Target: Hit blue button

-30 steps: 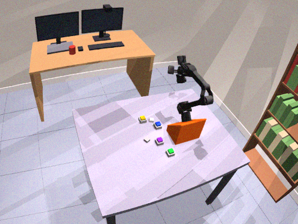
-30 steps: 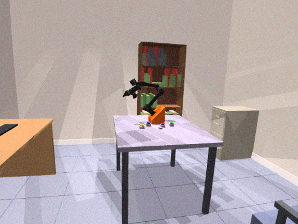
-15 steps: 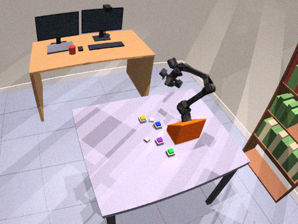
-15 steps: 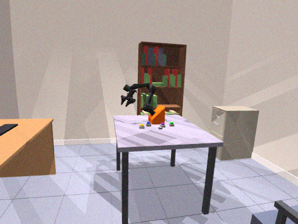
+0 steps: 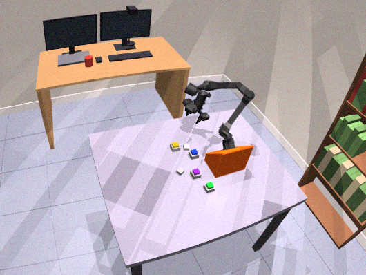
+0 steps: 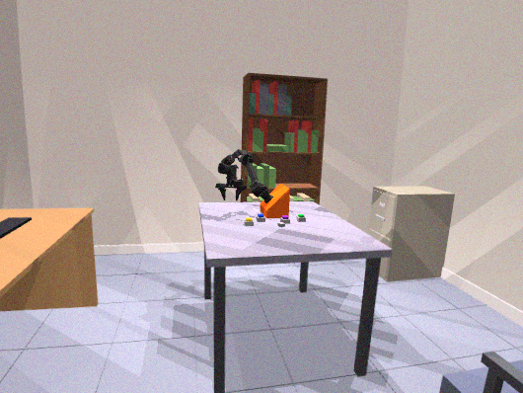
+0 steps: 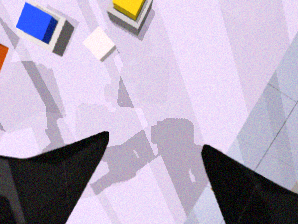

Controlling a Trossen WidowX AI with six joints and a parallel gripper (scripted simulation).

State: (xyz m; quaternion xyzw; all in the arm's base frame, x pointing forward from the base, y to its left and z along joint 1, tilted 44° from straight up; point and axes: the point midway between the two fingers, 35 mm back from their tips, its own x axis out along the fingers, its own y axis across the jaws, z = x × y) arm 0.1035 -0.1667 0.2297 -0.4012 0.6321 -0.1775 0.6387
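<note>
The blue button is 18 cm to the left of my gripper tip, 9 cm below it and 6 cm ahead of it. From my gripper tip the other things lie so: yellow button (14 cm ahead, 9 cm below, 8 cm to the left); then small white block (11 cm to the left, 11 cm below, 7 cm ahead); then purple button (32 cm to the left, 12 cm ahead, 9 cm below).
</note>
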